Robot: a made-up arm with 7 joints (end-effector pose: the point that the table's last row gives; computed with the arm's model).
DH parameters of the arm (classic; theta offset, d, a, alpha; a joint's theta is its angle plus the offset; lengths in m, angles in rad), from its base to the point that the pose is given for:
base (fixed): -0.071 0 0 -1.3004
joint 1: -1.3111 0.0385 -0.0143 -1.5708
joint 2: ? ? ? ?
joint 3: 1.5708 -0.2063 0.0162 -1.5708
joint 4: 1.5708 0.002 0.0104 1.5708
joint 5: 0 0.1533 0 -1.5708
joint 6: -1.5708 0 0.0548 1.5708
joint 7: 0 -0.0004 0 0
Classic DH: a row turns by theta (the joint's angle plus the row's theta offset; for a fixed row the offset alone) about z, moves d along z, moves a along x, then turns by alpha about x.
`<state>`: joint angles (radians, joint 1 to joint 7).
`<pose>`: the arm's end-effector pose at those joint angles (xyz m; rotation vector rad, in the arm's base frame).
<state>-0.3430 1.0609 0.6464 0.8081 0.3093 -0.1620 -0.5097</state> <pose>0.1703 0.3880 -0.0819 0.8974 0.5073 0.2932</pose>
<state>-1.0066 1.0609 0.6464 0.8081 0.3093 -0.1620 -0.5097</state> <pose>0.2518 0.3482 0.0405 0.7472 -0.1543 0.3830</pose>
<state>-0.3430 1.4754 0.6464 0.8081 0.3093 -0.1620 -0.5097</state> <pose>0.1586 0.3943 0.0706 1.2803 0.4330 0.4543</pose>
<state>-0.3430 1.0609 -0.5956 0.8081 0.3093 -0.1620 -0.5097</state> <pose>0.1785 0.2959 -0.2406 1.2750 1.1530 -0.7701</pose>
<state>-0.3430 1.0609 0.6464 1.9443 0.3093 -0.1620 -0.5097</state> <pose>0.0044 0.3733 -0.2306 0.0561 1.3247 0.5020</pose>
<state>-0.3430 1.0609 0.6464 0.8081 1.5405 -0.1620 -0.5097</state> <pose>0.1702 0.3887 -0.0917 1.7808 1.3584 0.0811</pose>
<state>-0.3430 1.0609 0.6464 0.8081 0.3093 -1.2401 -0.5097</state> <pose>0.1757 0.3362 -0.0606 1.4150 -0.3135 -0.2901</pose>
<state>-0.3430 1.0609 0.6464 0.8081 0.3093 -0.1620 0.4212</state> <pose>0.1703 0.3880 -0.0819 1.0902 0.0536 1.1352</pose>
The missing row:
joint 2: 1.2915 0.0001 -0.007 1.5708
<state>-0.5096 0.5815 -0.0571 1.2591 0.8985 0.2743 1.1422</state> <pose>0.1767 0.2576 -0.3108 1.9586 0.3187 0.7356</pose>
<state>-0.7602 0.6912 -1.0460 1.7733 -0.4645 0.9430 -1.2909</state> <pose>0.1396 0.3110 -0.2431 -0.4655 2.0623 0.1545</pose>
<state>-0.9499 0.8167 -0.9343 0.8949 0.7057 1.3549 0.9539</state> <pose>0.2972 0.2271 -0.1585 2.5778 0.1071 1.3661</pose>
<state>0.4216 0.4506 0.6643 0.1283 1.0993 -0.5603 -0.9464</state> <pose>0.0234 0.2650 -0.2234 1.2233 1.2445 -0.9111</pose>
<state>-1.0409 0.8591 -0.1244 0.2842 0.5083 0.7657 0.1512</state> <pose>0.3359 0.1912 0.0030 1.1464 0.0739 0.8011</pose>
